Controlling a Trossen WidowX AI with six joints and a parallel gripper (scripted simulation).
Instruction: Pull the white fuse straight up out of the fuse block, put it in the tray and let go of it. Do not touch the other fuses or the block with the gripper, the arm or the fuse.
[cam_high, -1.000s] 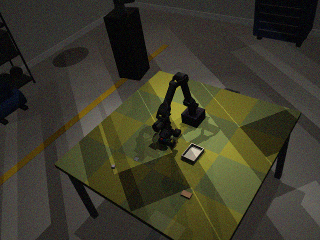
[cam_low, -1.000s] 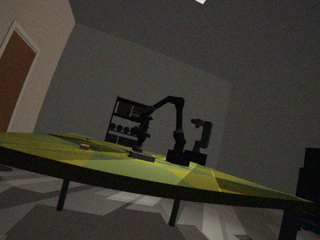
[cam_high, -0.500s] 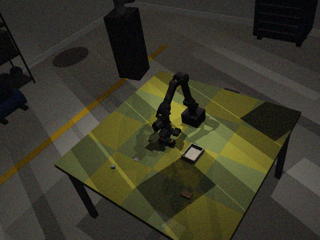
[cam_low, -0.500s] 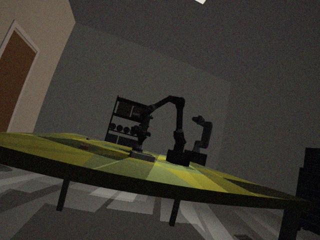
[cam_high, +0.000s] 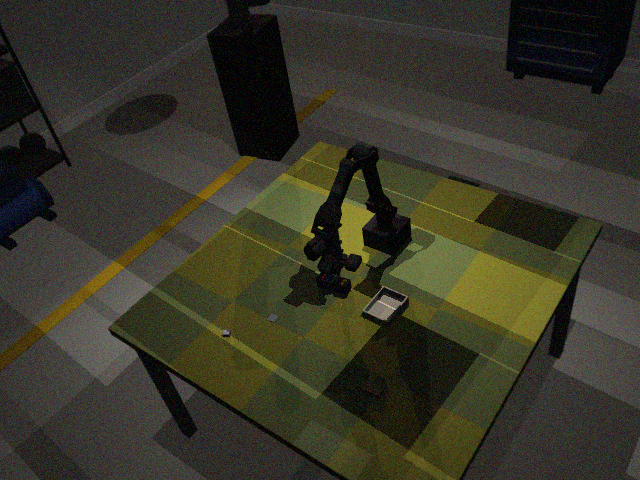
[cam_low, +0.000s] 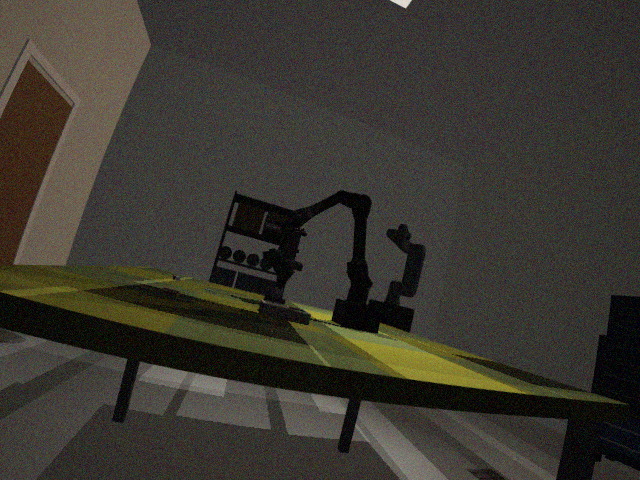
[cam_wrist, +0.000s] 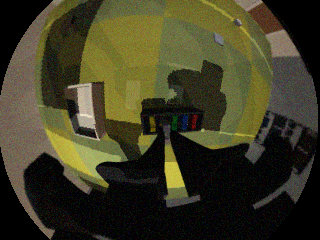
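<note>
Right now my gripper tip is 19 cm to the right of the grey tray, 7 cm above it and 4 cm short of it.
</note>
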